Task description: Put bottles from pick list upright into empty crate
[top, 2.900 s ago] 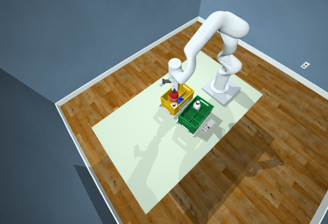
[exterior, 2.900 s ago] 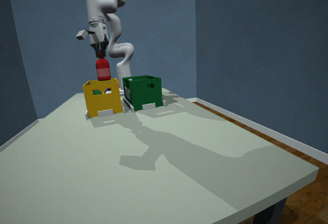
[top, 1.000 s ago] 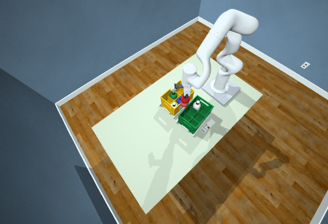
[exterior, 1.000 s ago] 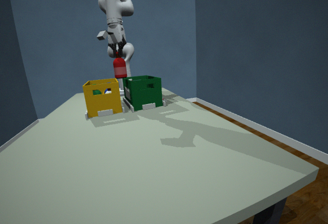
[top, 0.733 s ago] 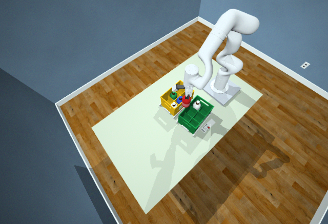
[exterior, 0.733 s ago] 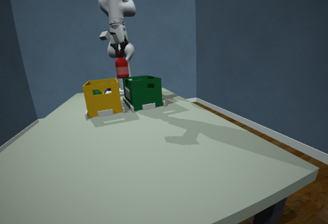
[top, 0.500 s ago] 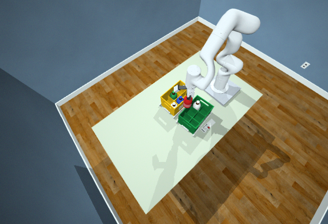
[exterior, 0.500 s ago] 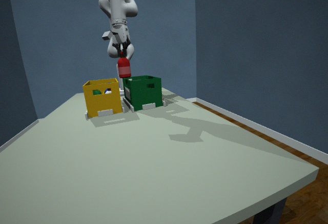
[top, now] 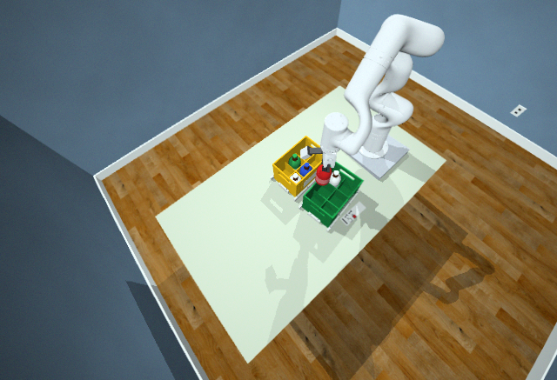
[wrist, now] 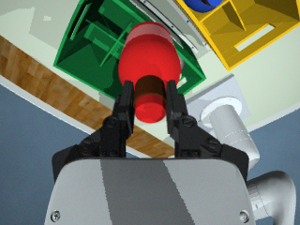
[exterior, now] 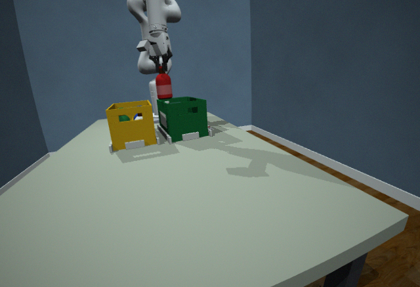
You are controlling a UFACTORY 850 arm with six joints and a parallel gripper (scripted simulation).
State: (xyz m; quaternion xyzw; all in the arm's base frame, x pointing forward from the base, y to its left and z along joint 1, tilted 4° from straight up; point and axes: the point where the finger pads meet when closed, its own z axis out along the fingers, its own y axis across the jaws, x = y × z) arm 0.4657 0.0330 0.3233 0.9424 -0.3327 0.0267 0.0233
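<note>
Right now the red bottle is 7 cm below my hand. From my hand the other things lie so: blue-label bottle 25 cm below, 13 cm to the right, 1 cm behind; then green crate 25 cm below, 7 cm to the left, 2 cm behind; then yellow crate 25 cm below, 17 cm to the right, 1 cm behind.
</note>
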